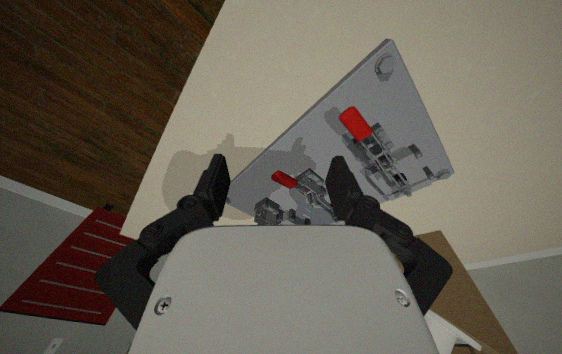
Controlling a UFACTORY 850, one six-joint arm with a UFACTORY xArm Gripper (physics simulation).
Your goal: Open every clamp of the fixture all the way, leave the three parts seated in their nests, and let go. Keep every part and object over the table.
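Observation:
The fixture, a grey plate [320,120], lies at an angle on the table. A large toggle clamp [382,155] with a thick red handle [355,123] stands on its right part. A smaller clamp [312,190] with a red handle [284,179] is near the middle. A third dark clamp body [268,211] is partly cut off by the gripper housing; its handle is hidden. The three parts and their nests cannot be told apart clearly. My gripper [278,168] is open and empty, above the plate's near left part, with the middle clamp's red handle showing between its fingers.
The cream table top [480,100] carries the plate; its left edge runs diagonally beside a dark wood floor [90,85]. A red panel with pale lines [75,270] is at lower left. A brown surface [465,290] and a white object [447,332] are at lower right.

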